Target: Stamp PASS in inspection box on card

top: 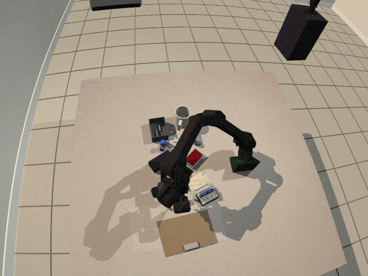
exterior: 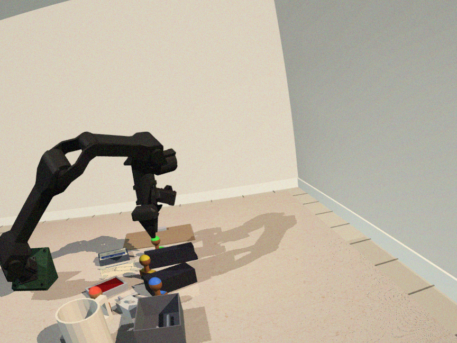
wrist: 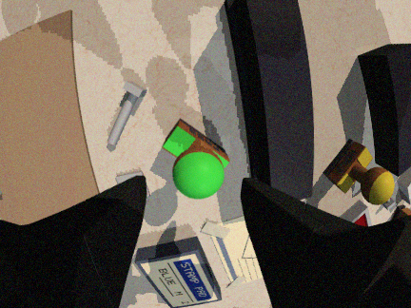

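Right now my gripper tip is 5 cm above the green stamp. The rest, counted from my gripper tip: cream card (12 cm behind, 7 cm below, 5 cm to the right); then yellow stamp (13 cm to the right, 5 cm below, 3 cm behind); then blue-labelled tin (14 cm behind, 5 cm below, 3 cm to the left).
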